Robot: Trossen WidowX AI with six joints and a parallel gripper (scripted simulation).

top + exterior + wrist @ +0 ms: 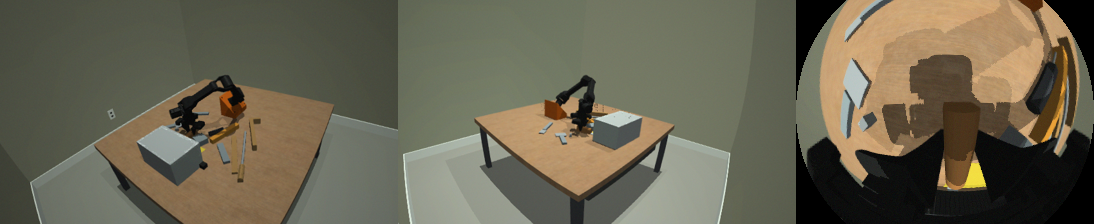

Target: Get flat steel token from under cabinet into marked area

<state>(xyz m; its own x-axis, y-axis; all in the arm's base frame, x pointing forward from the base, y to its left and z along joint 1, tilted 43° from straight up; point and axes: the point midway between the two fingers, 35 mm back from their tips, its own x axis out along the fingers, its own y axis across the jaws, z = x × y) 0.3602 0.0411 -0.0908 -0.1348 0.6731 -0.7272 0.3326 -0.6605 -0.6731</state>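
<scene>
The grey block lies 1 cm ahead of my gripper tip, 10 cm to the left of it and 1 cm above it. Round my gripper tip: wooden stick (3 cm behind, 33 cm to the left); orange bar (13 cm behind, 17 cm to the left, 1 cm above); grey t-piece (2 cm ahead, 19 cm to the right).
</scene>
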